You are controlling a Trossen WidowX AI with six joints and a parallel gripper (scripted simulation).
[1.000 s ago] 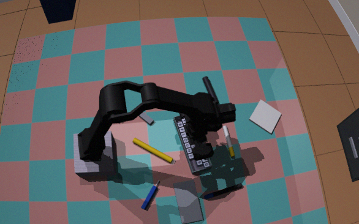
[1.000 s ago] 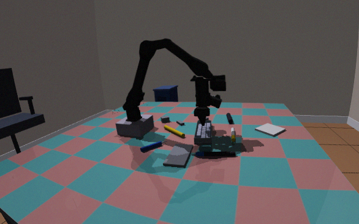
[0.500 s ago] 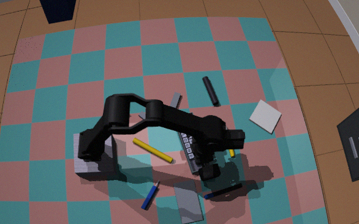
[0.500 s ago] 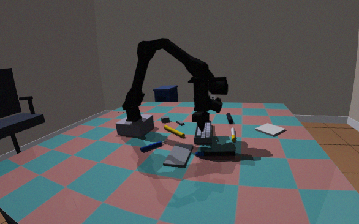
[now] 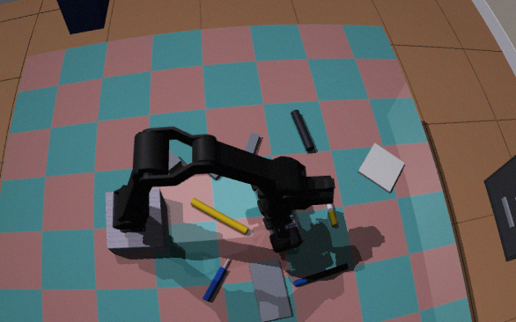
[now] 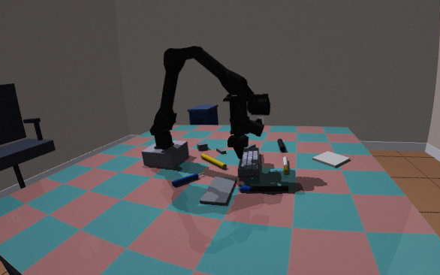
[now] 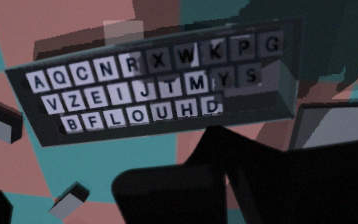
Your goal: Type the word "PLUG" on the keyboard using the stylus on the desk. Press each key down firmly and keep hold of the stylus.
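Now: gripper tip 2 cm past the grey slab, 16 cm to the left of it and 4 cm above it. The rest, counted from my gripper tip: dark cylinder (12 cm ahead, 26 cm to the left, 3 cm below); then yellow rod (12 cm behind, 3 cm to the left, 3 cm below); then yellow-and-white pen (16 cm ahead, 3 cm to the left, 3 cm below).
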